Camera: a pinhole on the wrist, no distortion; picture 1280 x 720 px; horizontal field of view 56.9 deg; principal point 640.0 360.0 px. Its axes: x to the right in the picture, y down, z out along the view. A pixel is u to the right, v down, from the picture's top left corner.
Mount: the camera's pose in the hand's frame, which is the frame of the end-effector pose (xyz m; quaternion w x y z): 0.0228 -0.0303 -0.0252 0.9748 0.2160 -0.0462 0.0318
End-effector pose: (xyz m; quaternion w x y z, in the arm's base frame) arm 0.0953 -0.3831 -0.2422 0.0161 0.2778 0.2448 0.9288
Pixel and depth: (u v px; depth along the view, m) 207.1 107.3 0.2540
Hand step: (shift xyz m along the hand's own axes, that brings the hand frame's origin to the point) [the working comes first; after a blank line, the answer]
In the camera's frame: -0.0931 -0.0543 0.2540

-0.0846 -0.1911 0.1716
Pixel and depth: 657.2 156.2 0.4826
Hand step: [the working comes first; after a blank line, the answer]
In the camera's frame: 0.0070 -0.0833 0.4826

-0.0002 -0.3100 0.3762
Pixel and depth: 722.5 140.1 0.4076
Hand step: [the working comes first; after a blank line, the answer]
In the camera's frame: 0.0285 -0.0759 0.4076

0.0262 -0.2706 0.3139
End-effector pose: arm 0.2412 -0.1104 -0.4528 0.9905 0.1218 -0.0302 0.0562
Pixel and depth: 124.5 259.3 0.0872
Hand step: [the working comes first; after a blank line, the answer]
In the camera's frame: -0.0381 -0.0074 0.0872

-0.0211 -0.0756 0.0464
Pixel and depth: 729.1 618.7 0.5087
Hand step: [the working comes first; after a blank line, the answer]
In the camera's frame: 0.0384 0.1114 0.5087

0.0130 -0.1436 0.4844
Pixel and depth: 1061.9 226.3 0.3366
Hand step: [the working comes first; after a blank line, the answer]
In the camera's frame: 0.1202 -0.0381 0.3366

0.1197 -0.2024 0.2751
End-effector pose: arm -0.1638 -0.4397 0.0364 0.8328 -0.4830 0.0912 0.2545
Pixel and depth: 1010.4 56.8 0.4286
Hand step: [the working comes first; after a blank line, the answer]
In the camera's frame: 0.1344 -0.1100 0.4286

0.1327 -0.3059 0.3295
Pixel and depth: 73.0 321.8 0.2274
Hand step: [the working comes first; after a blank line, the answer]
In the camera's frame: -0.1092 -0.0074 0.2274

-0.1024 -0.1380 0.1656
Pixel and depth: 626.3 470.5 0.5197
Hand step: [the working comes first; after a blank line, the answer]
In the camera's frame: -0.0060 0.0486 0.5197

-0.0268 -0.2069 0.4635
